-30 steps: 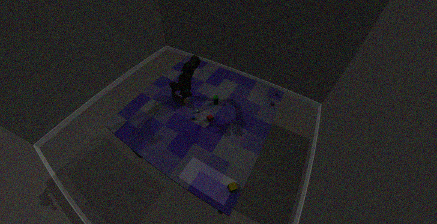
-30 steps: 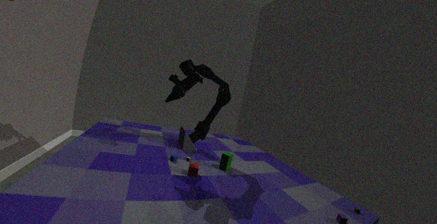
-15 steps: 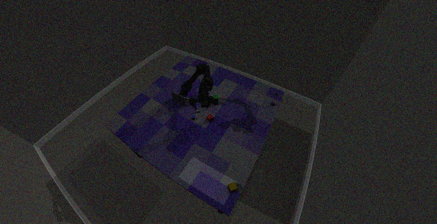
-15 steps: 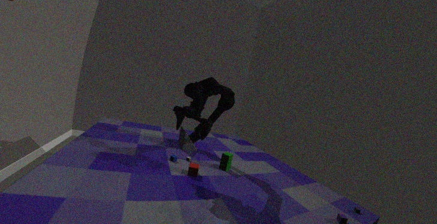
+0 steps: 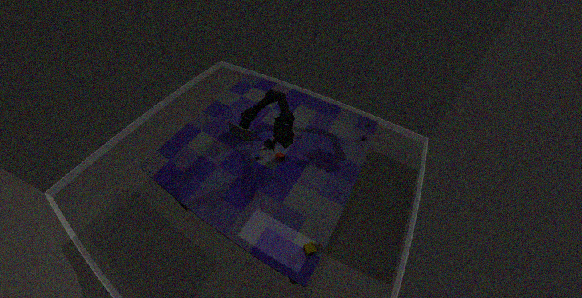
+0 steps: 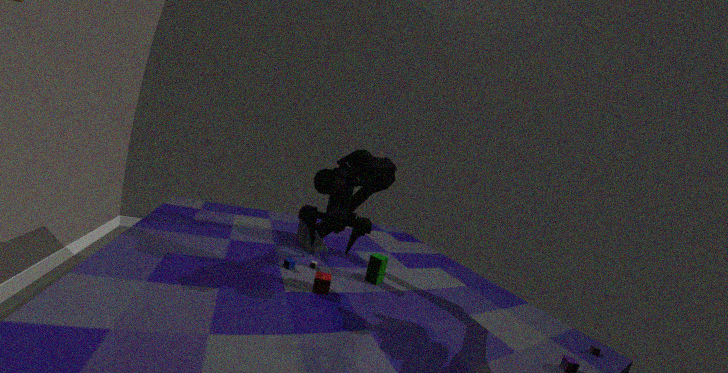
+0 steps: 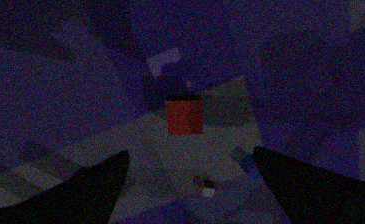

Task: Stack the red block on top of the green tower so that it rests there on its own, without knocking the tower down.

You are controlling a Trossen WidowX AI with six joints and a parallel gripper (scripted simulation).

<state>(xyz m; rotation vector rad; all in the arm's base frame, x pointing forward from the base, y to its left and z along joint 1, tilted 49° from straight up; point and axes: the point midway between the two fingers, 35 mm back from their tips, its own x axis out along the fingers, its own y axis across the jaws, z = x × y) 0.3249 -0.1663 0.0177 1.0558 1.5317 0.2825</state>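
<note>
Right now my gripper tip is 10 cm above the red block. Also, from my gripper tip: yellow block: 46 cm to the right, 39 cm ahead, 9 cm below; then small blue block: 13 cm behind, 11 cm below, 6 cm to the right; then tiny white piece: 14 cm behind, 11 cm below, 2 cm to the left.
</note>
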